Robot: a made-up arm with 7 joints.
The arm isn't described. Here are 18 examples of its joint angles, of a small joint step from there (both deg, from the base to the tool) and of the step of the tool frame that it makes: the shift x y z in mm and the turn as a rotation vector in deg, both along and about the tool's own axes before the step.
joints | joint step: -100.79 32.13 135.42 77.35 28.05 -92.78 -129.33 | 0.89 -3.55 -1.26 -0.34 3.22 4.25 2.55
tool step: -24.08 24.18 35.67 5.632 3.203 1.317
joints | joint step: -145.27 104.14 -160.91 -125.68 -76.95 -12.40 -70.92 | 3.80 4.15 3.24 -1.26 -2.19 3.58 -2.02
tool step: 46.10 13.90 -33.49 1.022 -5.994 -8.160
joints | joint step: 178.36 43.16 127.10 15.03 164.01 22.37 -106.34 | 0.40 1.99 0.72 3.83 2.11 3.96 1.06
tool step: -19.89 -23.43 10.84 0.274 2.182 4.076
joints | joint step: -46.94 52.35 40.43 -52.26 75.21 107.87 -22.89 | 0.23 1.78 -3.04 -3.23 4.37 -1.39 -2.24
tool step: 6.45 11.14 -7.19 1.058 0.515 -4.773
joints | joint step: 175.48 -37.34 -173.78 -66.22 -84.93 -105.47 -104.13 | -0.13 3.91 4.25 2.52 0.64 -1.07 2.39
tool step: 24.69 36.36 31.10 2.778 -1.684 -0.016
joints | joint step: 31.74 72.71 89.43 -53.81 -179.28 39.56 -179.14 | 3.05 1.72 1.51 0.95 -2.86 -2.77 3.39
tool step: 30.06 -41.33 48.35 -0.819 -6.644 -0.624
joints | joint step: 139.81 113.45 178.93 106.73 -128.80 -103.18 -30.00 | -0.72 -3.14 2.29 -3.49 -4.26 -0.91 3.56
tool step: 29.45 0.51 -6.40 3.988 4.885 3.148
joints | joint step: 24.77 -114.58 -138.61 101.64 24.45 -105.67 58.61 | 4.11 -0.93 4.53 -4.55 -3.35 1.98 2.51
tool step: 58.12 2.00 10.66 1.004 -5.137 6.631
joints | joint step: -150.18 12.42 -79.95 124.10 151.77 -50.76 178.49 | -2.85 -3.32 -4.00 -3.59 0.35 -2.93 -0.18
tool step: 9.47 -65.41 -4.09 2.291 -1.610 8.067
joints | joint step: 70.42 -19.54 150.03 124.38 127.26 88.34 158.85 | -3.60 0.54 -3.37 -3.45 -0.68 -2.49 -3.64
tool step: 28.34 -54.01 27.89 -2.240 -5.854 -9.051
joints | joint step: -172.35 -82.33 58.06 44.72 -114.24 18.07 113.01 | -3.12 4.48 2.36 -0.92 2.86 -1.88 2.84
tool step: 80.66 -11.59 -25.44 0.607 -6.169 7.203
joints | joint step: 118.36 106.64 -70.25 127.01 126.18 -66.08 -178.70 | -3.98 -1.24 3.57 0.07 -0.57 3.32 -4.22
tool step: -31.29 21.20 1.97 1.156 5.744 -9.901
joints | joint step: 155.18 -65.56 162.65 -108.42 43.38 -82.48 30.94 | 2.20 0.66 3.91 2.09 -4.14 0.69 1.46
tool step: -5.50 -20.82 -10.40 3.829 -0.003 -3.499
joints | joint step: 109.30 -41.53 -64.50 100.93 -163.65 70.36 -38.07 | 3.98 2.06 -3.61 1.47 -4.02 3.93 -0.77
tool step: -30.74 -21.73 20.39 -3.337 -2.128 -3.991
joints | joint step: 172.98 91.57 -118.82 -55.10 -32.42 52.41 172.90 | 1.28 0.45 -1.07 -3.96 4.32 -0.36 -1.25
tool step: 39.28 25.57 31.05 -0.838 -5.502 2.465
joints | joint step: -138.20 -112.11 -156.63 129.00 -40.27 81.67 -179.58 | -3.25 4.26 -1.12 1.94 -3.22 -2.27 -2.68
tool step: -28.60 4.28 -2.45 2.629 -5.084 -1.516
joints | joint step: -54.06 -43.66 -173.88 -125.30 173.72 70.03 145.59 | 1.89 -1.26 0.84 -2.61 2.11 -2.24 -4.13
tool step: -2.95 -19.74 -11.55 -1.296 -2.526 -5.889
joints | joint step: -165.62 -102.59 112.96 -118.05 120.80 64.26 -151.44 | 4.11 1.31 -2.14 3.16 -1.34 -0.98 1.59
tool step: 27.64 7.41 -29.11 0.808 1.561 2.023
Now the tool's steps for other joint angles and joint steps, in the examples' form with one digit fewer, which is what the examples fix.
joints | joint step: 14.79 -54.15 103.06 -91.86 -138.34 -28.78 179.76 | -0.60 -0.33 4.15 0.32 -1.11 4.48 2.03
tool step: -19.9 -31.9 12.0 -3.46 6.37 2.64
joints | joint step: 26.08 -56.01 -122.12 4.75 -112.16 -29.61 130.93 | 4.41 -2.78 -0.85 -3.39 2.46 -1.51 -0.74
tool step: 47.1 -21.3 -9.8 1.91 -0.39 3.34
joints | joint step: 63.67 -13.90 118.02 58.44 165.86 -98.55 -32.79 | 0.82 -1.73 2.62 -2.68 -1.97 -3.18 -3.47
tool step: 19.2 -32.4 24.1 1.49 1.34 -6.25
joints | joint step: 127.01 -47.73 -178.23 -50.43 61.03 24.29 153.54 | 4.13 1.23 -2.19 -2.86 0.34 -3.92 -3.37
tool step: 25.4 -57.2 -11.1 -2.29 -6.50 -2.09
